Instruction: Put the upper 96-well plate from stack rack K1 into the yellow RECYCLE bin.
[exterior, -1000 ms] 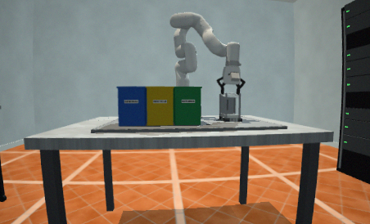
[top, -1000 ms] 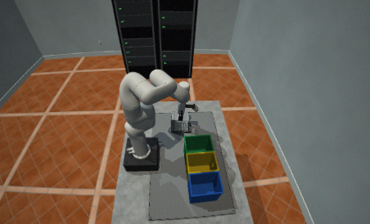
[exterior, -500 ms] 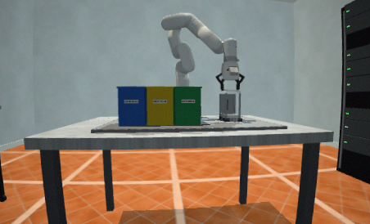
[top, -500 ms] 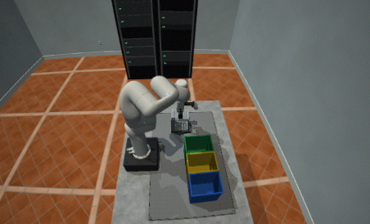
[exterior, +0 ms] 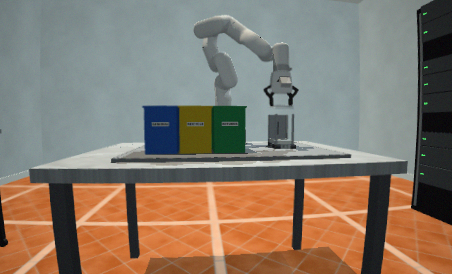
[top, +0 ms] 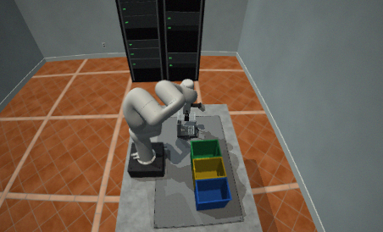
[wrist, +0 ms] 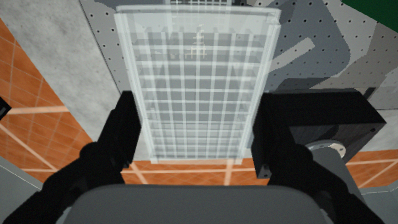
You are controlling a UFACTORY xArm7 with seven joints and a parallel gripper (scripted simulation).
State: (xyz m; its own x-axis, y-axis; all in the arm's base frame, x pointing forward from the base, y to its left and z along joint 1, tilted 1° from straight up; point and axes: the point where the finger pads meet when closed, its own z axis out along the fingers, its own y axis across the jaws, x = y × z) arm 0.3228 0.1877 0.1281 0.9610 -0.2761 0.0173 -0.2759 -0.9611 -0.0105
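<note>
Right now the yellow recycle bin is 41 cm to the right of my hand, 11 cm below it and 2 cm ahead of it. Round my hand: green bin: 28 cm to the right, 11 cm below, 4 cm ahead; blue bin: 54 cm to the right, 11 cm below.
</note>
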